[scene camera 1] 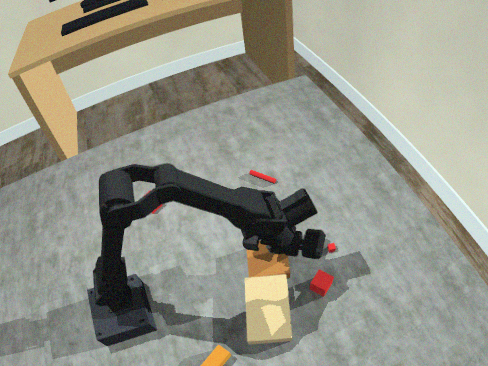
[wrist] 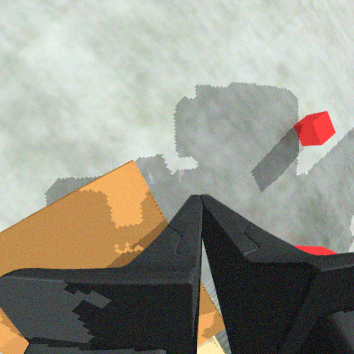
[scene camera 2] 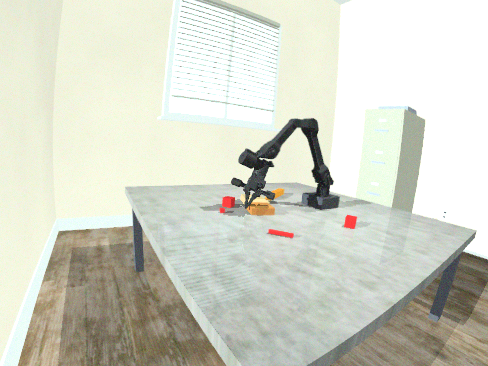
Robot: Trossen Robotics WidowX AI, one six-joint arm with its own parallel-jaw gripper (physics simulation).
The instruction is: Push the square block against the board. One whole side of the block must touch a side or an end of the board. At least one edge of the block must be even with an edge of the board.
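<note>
It's shut, the gripper, and it's touching a square block; you'd see the gripper in the wrist view too.
</note>
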